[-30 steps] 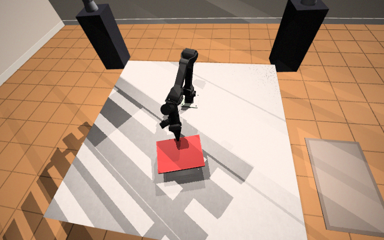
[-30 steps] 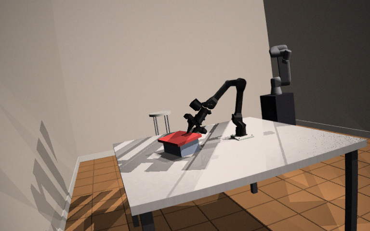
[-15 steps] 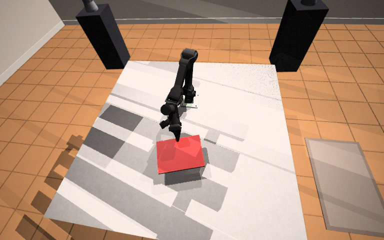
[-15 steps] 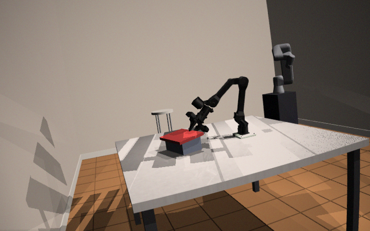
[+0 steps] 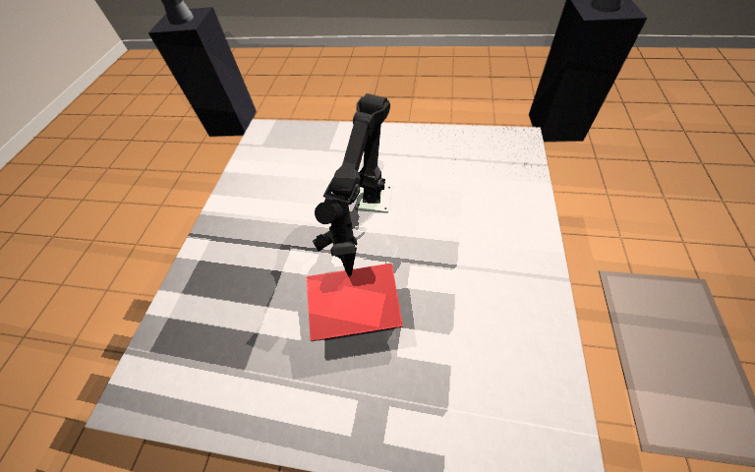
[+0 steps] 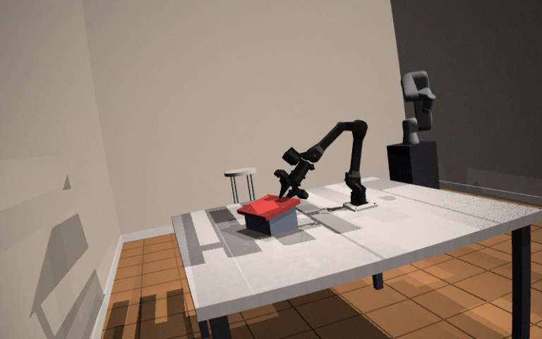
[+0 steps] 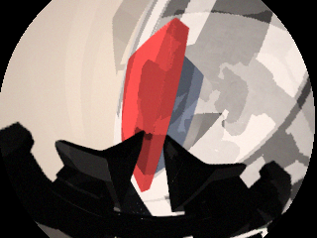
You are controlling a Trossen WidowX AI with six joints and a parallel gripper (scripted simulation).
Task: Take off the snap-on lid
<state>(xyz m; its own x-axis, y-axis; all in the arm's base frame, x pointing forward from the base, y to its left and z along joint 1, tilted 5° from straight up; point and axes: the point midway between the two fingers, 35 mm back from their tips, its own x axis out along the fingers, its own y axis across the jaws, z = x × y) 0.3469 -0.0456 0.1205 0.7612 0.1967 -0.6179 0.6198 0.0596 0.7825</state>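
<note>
The red lid is 80 mm ahead of my gripper tip, 10 mm to the left of it and 10 mm below it. The rest, counted from my gripper tip: blue-grey storage box 70 mm ahead, 10 mm to the left, 60 mm below.
</note>
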